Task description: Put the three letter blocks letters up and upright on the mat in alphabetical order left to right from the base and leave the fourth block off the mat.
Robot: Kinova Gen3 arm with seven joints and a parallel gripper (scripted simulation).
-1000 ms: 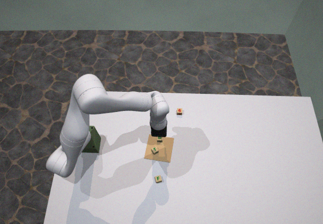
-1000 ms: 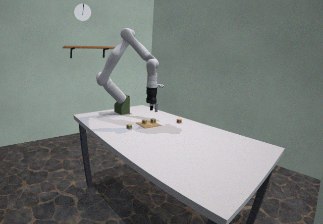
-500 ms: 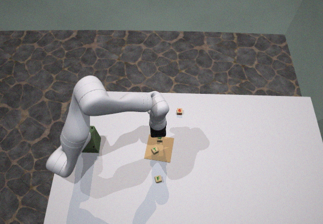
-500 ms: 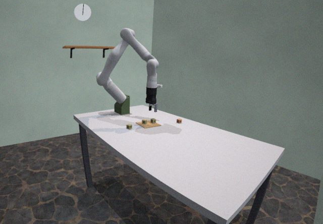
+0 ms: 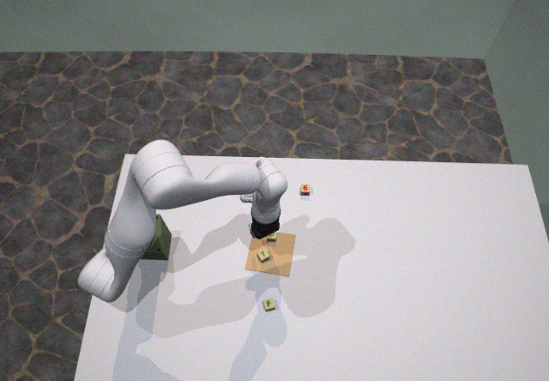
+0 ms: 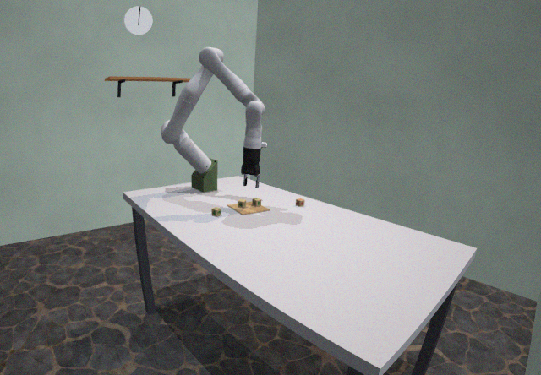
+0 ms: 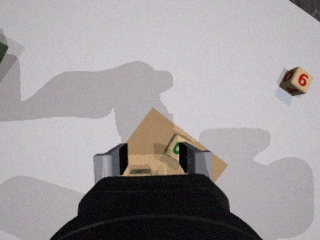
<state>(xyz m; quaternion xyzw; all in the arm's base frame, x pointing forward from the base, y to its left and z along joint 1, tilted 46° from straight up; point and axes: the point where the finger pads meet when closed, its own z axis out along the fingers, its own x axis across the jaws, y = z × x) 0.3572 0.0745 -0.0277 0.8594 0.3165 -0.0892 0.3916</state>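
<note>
Now: the tan mat 30 mm ahead of my hand, 30 mm to the right of it and 100 mm below it. Round my hand: 6 block 110 mm ahead, 200 mm to the left, 90 mm below; then B block 30 mm ahead, 10 mm to the left, 90 mm below; then F block 60 mm ahead, 200 mm to the right, 90 mm below.
</note>
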